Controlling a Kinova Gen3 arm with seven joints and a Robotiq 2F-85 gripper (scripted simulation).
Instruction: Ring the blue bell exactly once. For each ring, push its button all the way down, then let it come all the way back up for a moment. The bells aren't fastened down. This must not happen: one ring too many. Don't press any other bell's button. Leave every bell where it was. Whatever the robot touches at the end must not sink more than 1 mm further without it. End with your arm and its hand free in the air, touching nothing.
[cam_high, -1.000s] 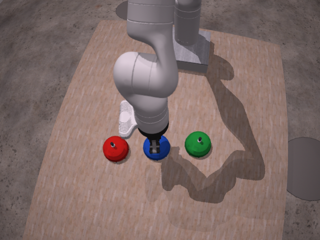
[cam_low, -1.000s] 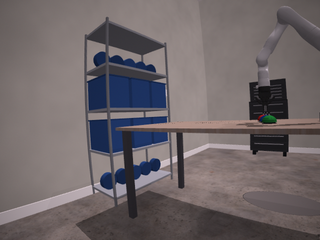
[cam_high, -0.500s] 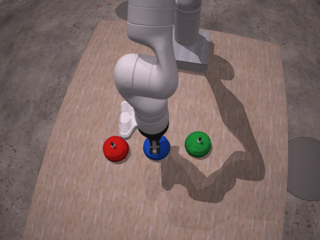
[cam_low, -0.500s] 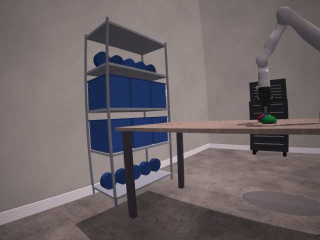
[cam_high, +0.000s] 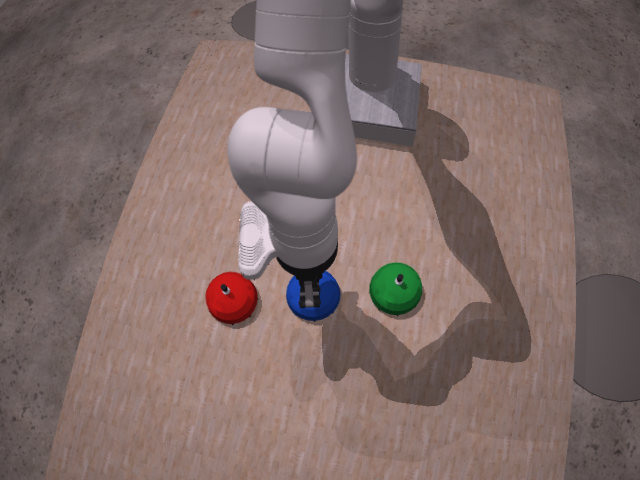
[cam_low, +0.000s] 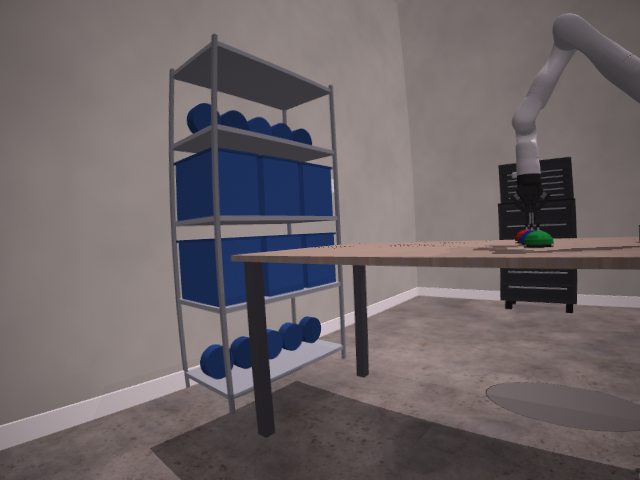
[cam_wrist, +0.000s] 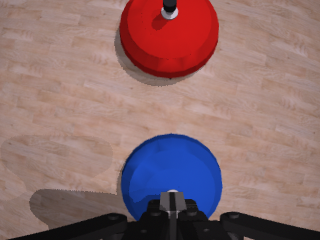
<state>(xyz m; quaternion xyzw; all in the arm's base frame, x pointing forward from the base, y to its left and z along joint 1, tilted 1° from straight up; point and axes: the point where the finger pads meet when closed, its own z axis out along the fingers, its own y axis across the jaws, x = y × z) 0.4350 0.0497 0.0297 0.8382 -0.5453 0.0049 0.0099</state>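
Right now my hand is 40 mm above the blue bell. The rest, counted from my hand: green bell (50 mm behind, 120 mm to the left, 40 mm below); then red bell (50 mm ahead, 120 mm to the right, 40 mm below).
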